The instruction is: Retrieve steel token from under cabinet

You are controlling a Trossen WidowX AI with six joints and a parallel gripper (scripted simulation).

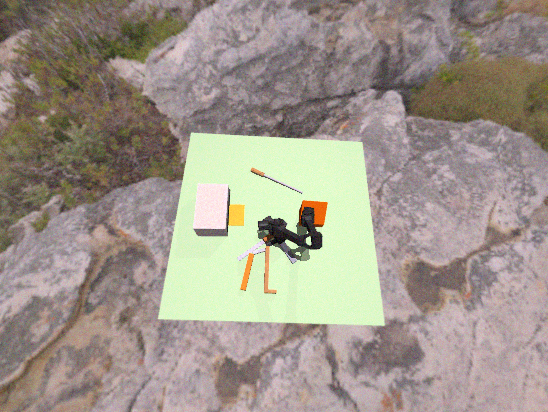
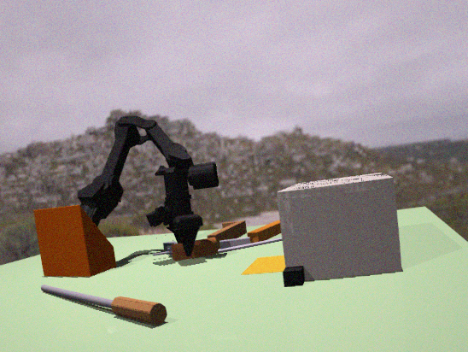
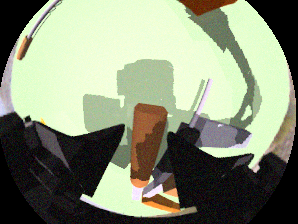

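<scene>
The grey bar lies 110 mm to the left of my gripper tip and 100 mm behind it. The rest, counted from my gripper tip: grey token: 420 mm ahead, 60 mm to the right, 10 mm below; then orange bar: 260 mm to the left, 130 mm ahead, 10 mm above.
</scene>
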